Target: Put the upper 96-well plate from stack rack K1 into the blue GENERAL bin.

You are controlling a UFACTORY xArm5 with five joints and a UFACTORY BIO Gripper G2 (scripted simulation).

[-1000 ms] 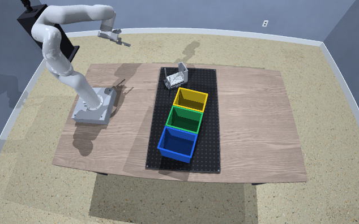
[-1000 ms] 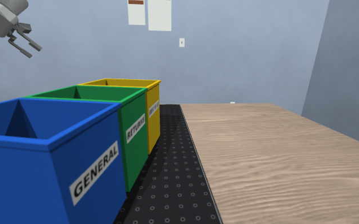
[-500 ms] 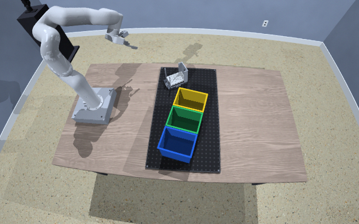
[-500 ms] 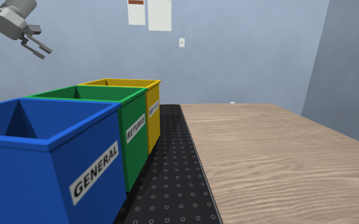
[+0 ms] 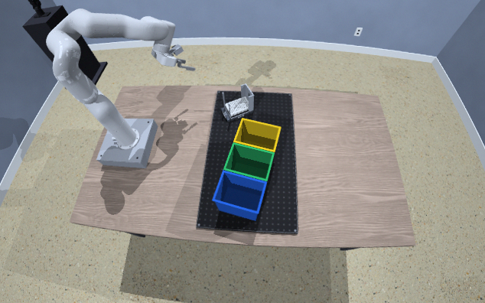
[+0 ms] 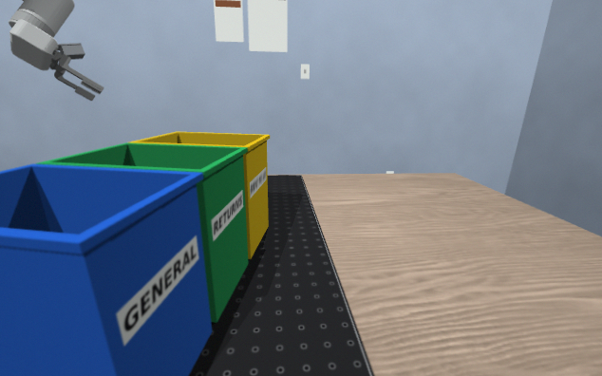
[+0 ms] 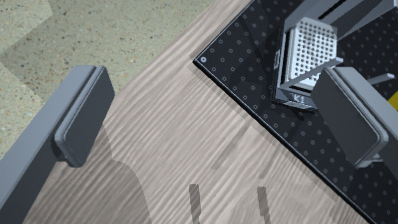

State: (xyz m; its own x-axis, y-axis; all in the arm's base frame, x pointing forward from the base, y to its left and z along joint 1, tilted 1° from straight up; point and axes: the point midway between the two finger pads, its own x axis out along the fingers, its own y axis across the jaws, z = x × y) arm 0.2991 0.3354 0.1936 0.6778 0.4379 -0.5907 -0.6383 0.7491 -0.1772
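Now: the white 96-well plate 27 cm ahead of my hand, 22 cm below it and 9 cm to the right of it. Round my hand: yellow bin 37 cm ahead, 35 cm to the right, 17 cm below; green returns bin 48 cm to the right, 34 cm ahead, 17 cm below; dark plate 27 cm ahead, 23 cm below, 9 cm to the right.
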